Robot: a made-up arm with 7 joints. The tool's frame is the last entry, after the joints. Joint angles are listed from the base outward. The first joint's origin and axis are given. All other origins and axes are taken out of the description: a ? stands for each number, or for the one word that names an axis. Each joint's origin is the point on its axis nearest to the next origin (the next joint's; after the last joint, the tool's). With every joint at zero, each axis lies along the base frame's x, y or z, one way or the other. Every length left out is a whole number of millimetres.
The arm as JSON. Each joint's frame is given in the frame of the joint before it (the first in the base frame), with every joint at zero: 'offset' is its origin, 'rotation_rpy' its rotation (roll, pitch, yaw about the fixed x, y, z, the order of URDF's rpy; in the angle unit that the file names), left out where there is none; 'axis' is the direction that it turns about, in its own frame. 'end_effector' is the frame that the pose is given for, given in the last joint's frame.
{
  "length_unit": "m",
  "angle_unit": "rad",
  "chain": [
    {
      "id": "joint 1",
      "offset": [
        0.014,
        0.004,
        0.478
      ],
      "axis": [
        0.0,
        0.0,
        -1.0
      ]
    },
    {
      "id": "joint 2",
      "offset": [
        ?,
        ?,
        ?
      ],
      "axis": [
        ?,
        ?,
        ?
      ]
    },
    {
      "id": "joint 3",
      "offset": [
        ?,
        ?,
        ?
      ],
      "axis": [
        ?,
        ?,
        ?
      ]
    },
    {
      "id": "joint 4",
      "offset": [
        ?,
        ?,
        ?
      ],
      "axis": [
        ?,
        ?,
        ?
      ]
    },
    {
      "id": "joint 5",
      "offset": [
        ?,
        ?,
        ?
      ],
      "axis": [
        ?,
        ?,
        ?
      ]
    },
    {
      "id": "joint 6",
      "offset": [
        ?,
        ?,
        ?
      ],
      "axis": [
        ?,
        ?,
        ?
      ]
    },
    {
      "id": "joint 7",
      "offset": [
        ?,
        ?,
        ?
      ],
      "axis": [
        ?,
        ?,
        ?
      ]
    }
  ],
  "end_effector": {
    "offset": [
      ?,
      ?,
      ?
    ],
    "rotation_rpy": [
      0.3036,
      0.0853,
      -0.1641
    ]
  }
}
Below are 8 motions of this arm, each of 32 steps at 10 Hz.
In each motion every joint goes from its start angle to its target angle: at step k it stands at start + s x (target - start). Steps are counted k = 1, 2, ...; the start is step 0. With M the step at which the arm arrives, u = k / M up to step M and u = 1 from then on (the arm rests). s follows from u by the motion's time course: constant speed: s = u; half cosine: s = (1 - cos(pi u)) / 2; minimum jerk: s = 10 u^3 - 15 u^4 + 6 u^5.
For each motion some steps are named. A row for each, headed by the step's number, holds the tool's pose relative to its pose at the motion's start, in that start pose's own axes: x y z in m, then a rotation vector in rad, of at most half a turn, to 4 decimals.
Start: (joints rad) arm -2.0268 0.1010 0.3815 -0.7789 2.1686 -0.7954 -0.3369
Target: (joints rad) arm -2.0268 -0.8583 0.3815 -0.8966 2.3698 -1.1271 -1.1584
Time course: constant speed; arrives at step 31
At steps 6, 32:
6: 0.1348 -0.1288 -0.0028 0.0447 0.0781 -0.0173
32: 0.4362 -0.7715 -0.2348 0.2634 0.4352 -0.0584

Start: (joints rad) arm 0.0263 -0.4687 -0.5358 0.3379 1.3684 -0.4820 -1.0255
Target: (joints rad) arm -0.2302 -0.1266 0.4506 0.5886 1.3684 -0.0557 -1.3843
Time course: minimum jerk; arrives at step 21
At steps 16, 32:
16: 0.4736 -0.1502 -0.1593 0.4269 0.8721 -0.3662
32: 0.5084 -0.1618 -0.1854 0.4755 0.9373 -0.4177

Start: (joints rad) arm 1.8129 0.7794 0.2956 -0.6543 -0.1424 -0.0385 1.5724
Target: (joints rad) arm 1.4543 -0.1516 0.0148 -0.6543 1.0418 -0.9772 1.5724
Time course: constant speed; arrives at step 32
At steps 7, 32:
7: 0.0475 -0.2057 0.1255 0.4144 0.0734 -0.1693
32: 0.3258 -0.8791 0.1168 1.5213 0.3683 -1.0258

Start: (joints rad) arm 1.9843 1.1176 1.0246 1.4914 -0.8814 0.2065 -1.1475
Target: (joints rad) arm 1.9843 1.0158 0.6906 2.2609 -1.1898 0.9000 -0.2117
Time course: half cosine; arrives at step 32
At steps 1, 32:
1: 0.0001 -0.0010 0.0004 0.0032 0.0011 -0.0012
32: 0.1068 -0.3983 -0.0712 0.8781 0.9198 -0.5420

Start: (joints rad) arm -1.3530 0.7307 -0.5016 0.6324 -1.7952 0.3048 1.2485
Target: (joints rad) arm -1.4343 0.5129 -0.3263 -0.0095 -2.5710 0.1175 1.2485
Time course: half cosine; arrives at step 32
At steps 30, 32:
30: -0.3413 0.2972 -0.2470 -0.5186 -0.5106 0.5673
32: -0.3435 0.2999 -0.2509 -0.5262 -0.5126 0.5721

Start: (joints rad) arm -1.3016 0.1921 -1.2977 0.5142 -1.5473 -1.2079 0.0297
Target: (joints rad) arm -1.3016 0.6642 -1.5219 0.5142 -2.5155 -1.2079 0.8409
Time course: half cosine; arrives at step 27
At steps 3, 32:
3: -0.0032 -0.0078 0.0119 0.0424 -0.0030 -0.0092
32: -0.1110 -0.2472 0.2584 1.2183 0.4096 -0.1657

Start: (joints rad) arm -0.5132 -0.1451 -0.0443 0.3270 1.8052 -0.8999 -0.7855
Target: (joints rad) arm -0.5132 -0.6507 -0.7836 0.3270 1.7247 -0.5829 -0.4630
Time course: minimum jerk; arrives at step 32
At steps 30, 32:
30: -0.4285 -0.4139 -0.1398 0.7745 -0.4268 0.0342
32: -0.4296 -0.4146 -0.1404 0.7759 -0.4278 0.0346

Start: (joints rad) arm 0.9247 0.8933 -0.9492 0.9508 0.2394 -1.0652 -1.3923
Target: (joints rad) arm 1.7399 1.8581 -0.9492 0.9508 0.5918 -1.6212 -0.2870
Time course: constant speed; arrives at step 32
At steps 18, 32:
18: -0.5143 -0.1874 -0.4012 0.2202 -0.7234 -0.8216
32: -0.6625 -0.2439 -0.8822 0.5750 -1.2463 -1.3487

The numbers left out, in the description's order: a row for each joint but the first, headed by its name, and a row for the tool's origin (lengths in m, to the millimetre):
joint 2: xyz 0.021 -0.059 0.0, axis 0.0 1.0 0.0
joint 3: xyz 0.026 0.0 0.653, axis 0.0 0.0 -1.0
joint 4: xyz -0.013 -0.045 0.0, axis 0.0 1.0 0.0
joint 5: xyz 0.011 0.0 0.351, axis 0.0 0.0 -1.0
joint 6: xyz -0.007 -0.041 0.0, axis 0.0 1.0 0.0
joint 7: xyz -0.004 0.0 0.138, axis 0.0 0.0 -1.0
tool: xyz -0.012 -0.001 0.0

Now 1 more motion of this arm.
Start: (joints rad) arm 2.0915 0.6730 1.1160 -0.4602 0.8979 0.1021 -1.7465
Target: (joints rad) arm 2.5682 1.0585 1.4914 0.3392 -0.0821 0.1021 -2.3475
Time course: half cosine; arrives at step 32
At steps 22, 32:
22: 0.5216 -0.4495 -0.1533 0.8009 0.7043 0.4080
32: 0.5626 -0.6206 -0.2680 1.1250 0.6409 0.5233

